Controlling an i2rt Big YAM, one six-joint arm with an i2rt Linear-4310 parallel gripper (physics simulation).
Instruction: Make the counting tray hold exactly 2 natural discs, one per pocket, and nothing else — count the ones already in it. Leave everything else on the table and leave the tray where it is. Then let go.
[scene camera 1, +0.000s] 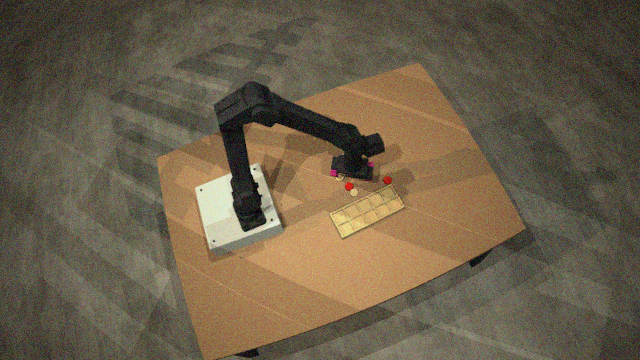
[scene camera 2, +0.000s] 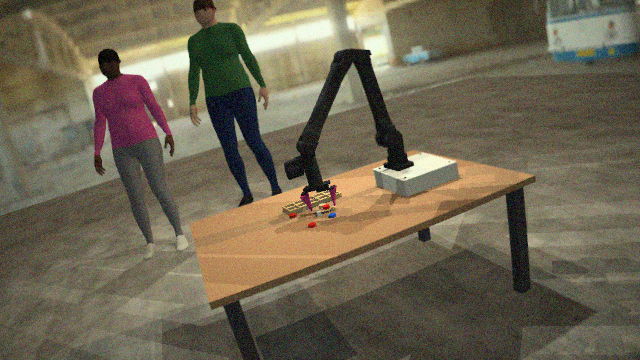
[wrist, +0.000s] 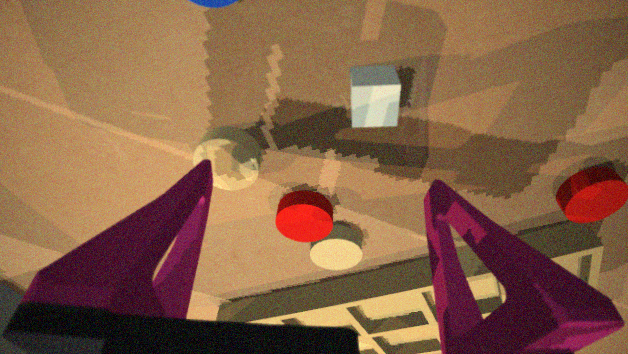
The gripper (scene camera 1: 351, 177) is open, with nothing in its grasp. Also in view: a white cube (wrist: 374, 90). A counting tray (scene camera 1: 350, 219) rests on the table.
The counting tray also shows in the wrist view (wrist: 398, 302). The gripper also shows in the wrist view (wrist: 324, 180). Scene camera 1 misses the white cube, which is hidden by the gripper.
